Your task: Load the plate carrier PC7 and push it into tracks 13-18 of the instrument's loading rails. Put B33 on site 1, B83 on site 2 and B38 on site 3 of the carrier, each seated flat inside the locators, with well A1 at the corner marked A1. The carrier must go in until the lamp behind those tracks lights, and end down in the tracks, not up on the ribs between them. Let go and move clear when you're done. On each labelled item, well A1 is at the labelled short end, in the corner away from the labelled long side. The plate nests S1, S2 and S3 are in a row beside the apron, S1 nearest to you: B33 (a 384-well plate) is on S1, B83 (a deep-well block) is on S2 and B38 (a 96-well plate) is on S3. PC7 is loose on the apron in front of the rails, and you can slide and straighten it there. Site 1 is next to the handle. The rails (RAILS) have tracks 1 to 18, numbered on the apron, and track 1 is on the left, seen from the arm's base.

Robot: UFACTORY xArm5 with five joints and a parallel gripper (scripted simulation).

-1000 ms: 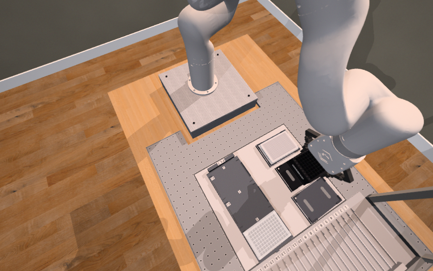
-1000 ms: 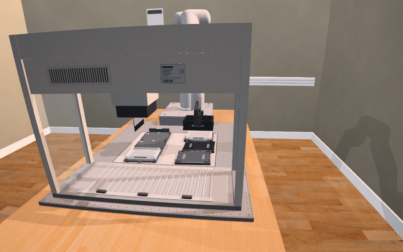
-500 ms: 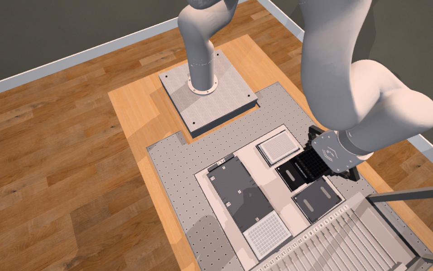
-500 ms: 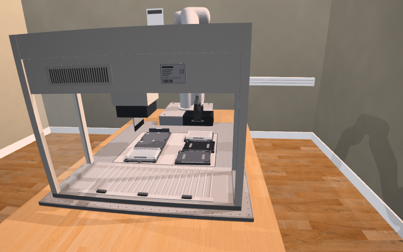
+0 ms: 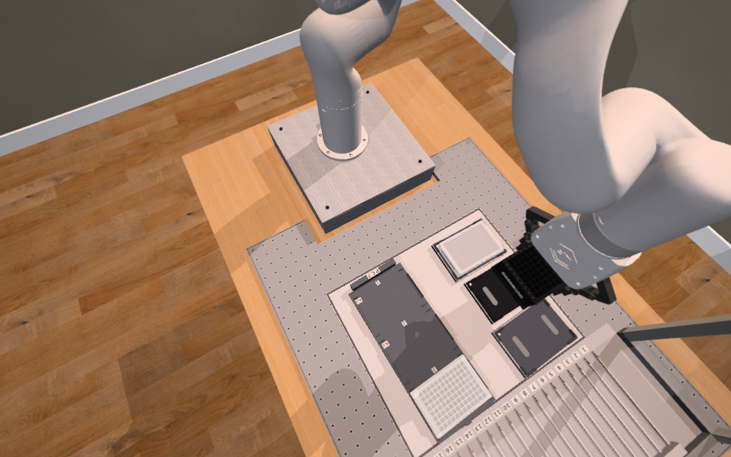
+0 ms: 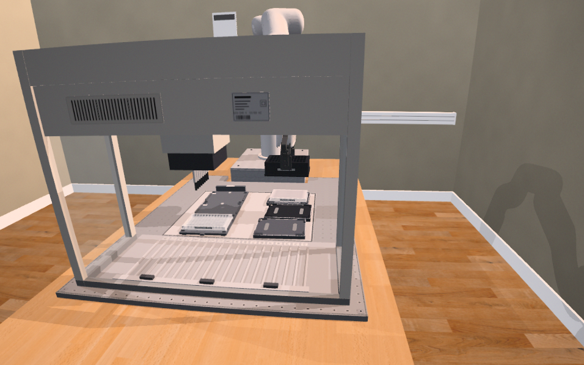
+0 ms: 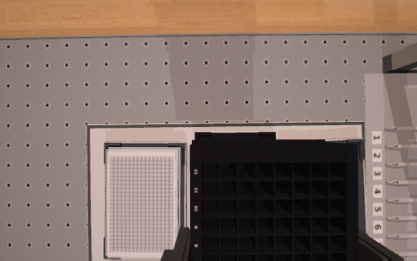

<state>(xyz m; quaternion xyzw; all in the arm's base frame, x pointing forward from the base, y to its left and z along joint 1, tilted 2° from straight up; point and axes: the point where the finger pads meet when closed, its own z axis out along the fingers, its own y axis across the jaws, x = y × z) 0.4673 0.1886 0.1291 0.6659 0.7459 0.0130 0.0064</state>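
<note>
Now: the plate carrier PC7 230 mm to the right of my hand, 160 mm below it and 30 mm ahead of it. The rest, counted from my hand: black deep-well block B83: 10 mm below; then plate nest S3: 170 mm below, 110 mm ahead; then plate nest S2: 170 mm below.
</note>
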